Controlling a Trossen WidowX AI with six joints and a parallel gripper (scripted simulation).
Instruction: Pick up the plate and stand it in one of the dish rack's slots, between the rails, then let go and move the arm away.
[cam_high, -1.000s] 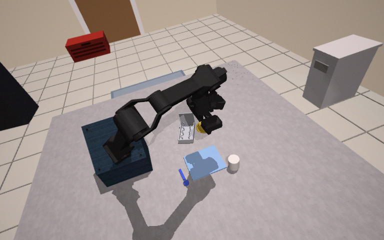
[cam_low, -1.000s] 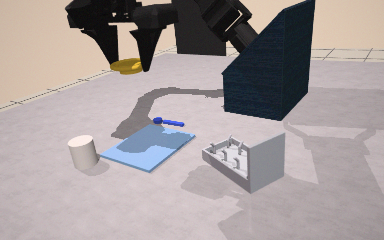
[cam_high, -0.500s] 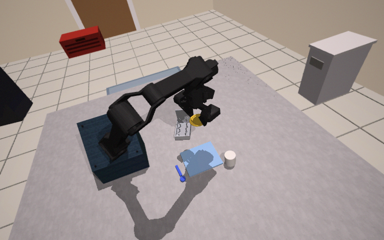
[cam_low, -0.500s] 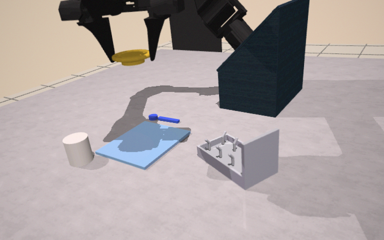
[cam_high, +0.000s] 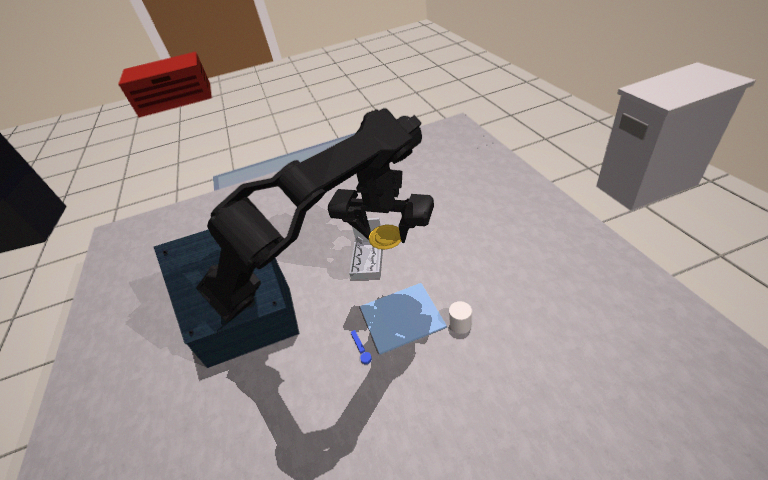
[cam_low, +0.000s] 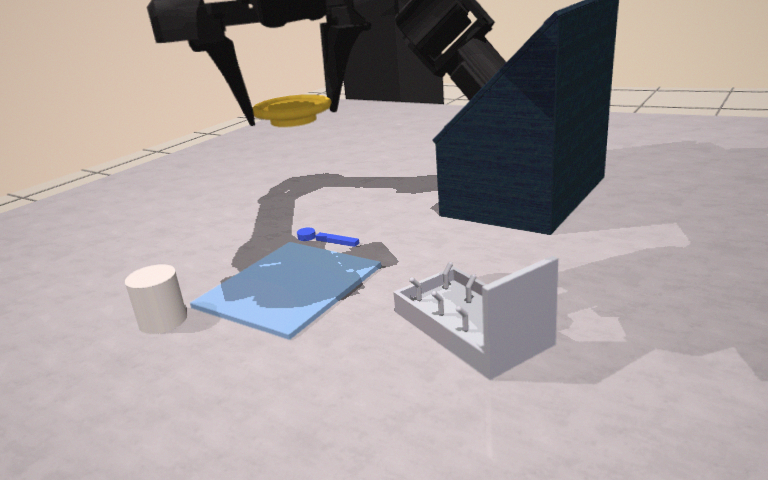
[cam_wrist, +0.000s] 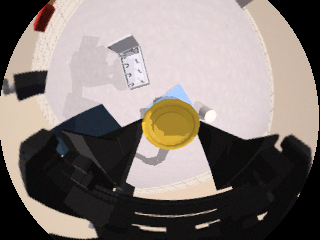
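The dish rack lies 40 mm behind my gripper tip, 150 mm to the left of it and 160 mm below it. Round my gripper tip: yellow plate 10 mm above; light blue mat 10 mm behind, 50 mm to the right, 180 mm below; white cup 100 mm ahead, 110 mm to the right, 160 mm below.
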